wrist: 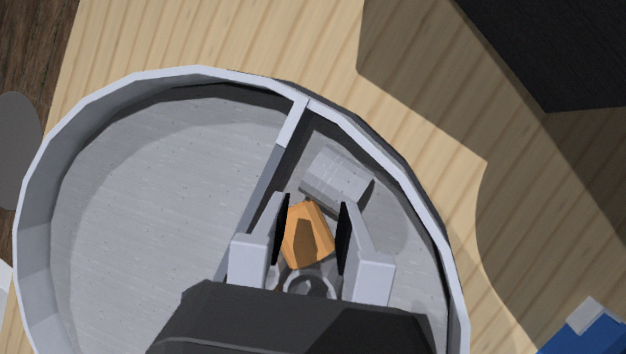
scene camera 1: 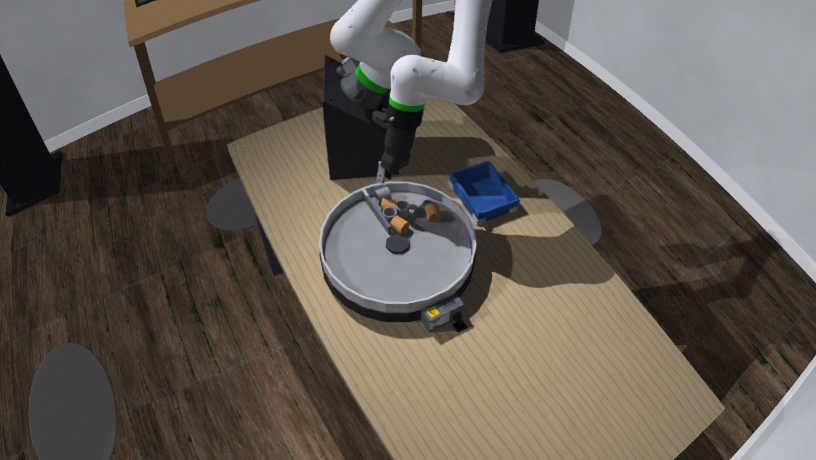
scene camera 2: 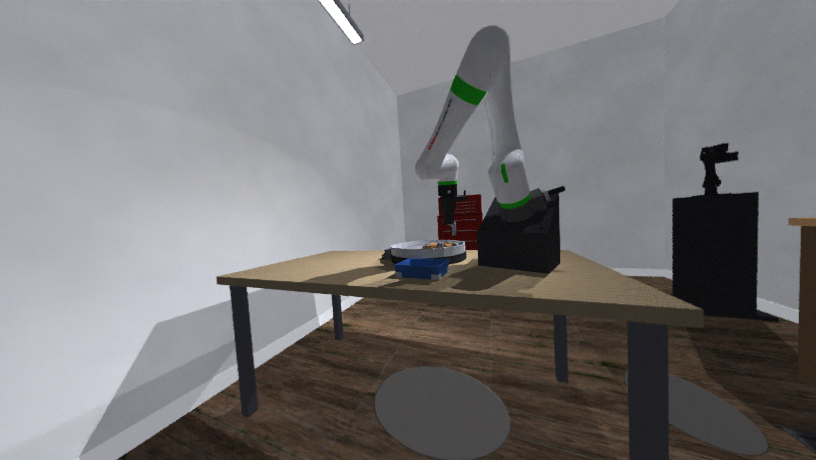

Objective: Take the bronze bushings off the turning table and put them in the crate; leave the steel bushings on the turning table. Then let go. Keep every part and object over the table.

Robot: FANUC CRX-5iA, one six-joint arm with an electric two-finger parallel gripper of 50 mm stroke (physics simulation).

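My gripper is above the turning table, near its rim on the arm-base side. Its fingers stand partly apart with nothing held. A bronze bushing lies on the table below, seen between the fingers in the wrist view. Two more bronze bushings, one near the hub and one towards the crate, lie on it. A steel bushing lies by the rim; other steel bushings stand mid-cluster. The blue crate shows no bushing inside.
A straight divider runs from the turning table's rim towards its dark hub, beside the bushings. The black arm pedestal stands behind the rim. A control box sits at the opposite side.
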